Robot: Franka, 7 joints.
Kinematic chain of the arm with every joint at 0, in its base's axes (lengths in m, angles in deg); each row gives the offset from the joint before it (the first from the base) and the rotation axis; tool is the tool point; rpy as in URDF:
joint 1: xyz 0 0 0.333 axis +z
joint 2: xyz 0 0 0 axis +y
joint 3: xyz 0 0 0.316 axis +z
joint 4: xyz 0.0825 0 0 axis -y
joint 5: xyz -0.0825 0 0.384 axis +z
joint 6: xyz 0 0 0 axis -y
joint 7: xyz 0.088 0 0 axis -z
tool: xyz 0 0 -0.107 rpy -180 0 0
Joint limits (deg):
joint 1: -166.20..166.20
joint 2: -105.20..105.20
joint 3: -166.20..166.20
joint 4: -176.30..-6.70
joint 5: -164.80..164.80
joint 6: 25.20..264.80
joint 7: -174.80..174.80
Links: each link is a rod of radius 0.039 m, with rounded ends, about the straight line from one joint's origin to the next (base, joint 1, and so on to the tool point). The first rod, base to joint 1, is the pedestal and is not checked.
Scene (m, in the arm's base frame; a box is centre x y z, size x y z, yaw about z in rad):
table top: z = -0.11
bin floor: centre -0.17 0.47 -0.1 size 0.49 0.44 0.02 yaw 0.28
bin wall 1: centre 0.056 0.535 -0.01 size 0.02 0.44 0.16 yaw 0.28
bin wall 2: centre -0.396 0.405 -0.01 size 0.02 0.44 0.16 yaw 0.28
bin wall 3: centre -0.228 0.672 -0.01 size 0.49 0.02 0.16 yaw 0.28
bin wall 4: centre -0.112 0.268 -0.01 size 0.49 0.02 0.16 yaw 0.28
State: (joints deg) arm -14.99 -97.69 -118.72 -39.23 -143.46 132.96 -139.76
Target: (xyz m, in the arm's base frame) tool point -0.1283 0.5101 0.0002
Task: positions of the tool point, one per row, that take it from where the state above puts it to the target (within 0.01 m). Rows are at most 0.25 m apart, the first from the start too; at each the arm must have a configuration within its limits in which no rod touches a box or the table.
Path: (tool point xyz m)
1: -0.8038 0.0277 0.1243
2: -0.7604 0.1622 0.1586
3: -0.6661 0.3036 0.1721
4: -0.5189 0.4279 0.1786
5: -0.3298 0.5049 0.1888
6: -0.1283 0.5101 0.2064
7: -0.1292 0.5215 0.1071
8: -0.1283 0.5101 0.0002

